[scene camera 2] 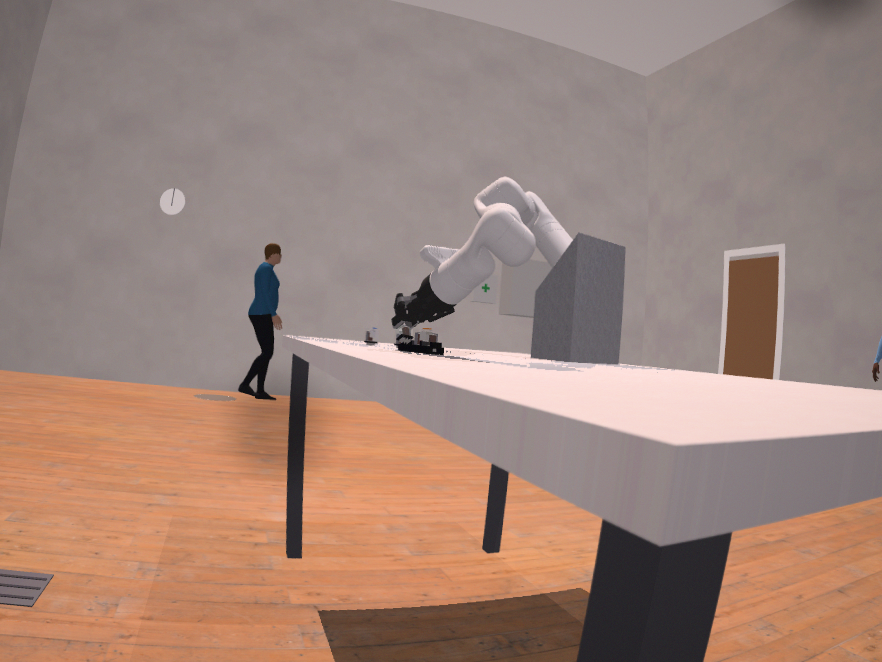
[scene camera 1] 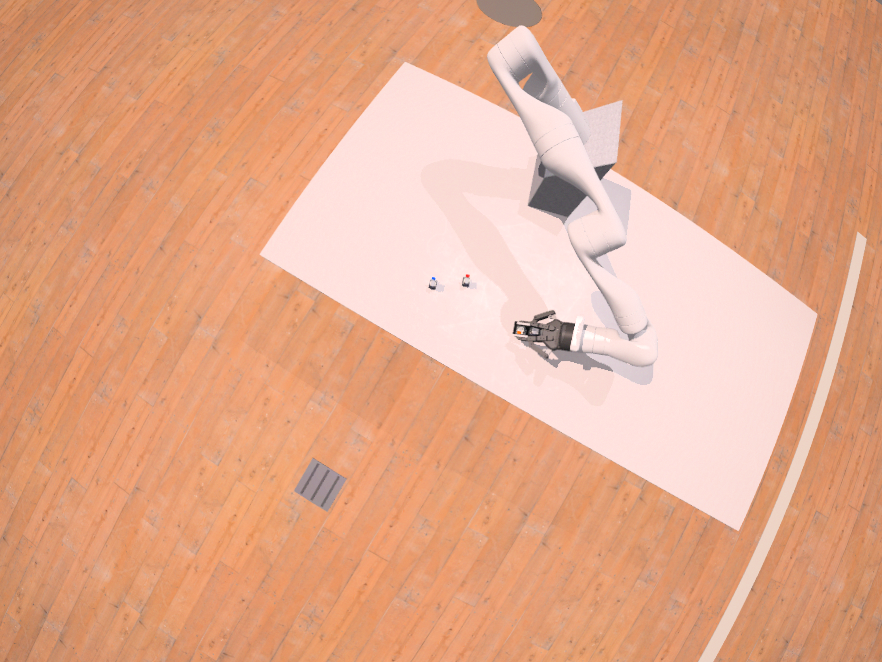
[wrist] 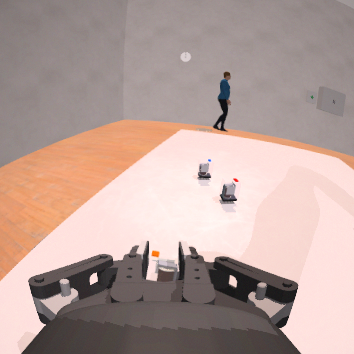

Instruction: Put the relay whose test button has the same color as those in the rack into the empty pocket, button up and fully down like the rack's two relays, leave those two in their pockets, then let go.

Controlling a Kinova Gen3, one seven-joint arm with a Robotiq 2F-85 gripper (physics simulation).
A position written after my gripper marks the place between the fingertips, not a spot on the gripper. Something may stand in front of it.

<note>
In view: my gripper (scene camera 2: 400, 325) and a relay (wrist: 161, 266).
My gripper is seen too in scene camera 1 (scene camera 1: 516, 329) and in the wrist view (wrist: 163, 250).
</note>
